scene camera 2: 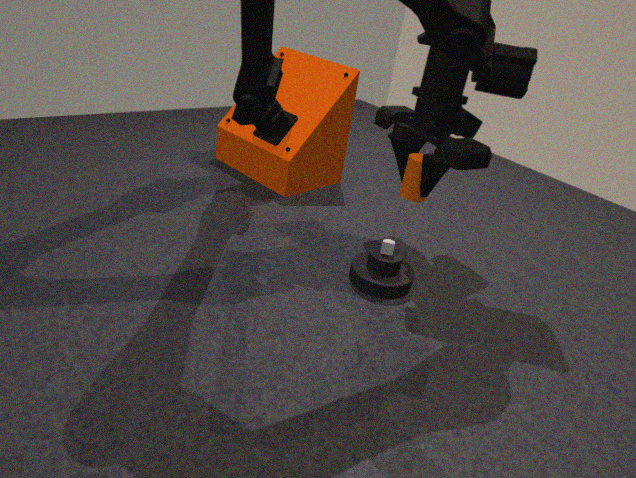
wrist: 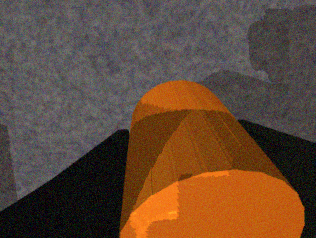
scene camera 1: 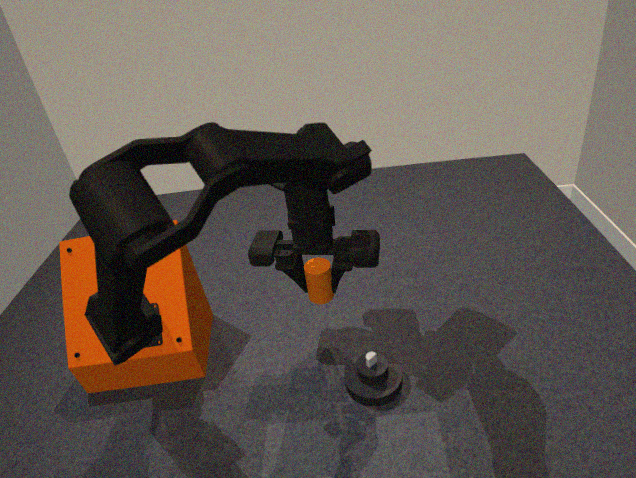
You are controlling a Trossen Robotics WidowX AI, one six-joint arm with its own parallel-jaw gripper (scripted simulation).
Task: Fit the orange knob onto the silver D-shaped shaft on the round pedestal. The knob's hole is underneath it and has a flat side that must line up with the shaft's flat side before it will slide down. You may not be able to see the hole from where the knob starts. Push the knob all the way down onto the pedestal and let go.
Scene:
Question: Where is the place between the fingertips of my gripper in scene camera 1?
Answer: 320, 291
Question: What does my gripper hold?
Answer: An orange knob.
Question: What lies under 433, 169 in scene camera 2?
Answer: My gripper.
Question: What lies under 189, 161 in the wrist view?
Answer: An orange knob.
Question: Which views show the orange knob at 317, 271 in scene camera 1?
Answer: Scene camera 2, the wrist view and scene camera 1: all of them.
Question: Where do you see an orange knob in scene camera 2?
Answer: At 410, 189

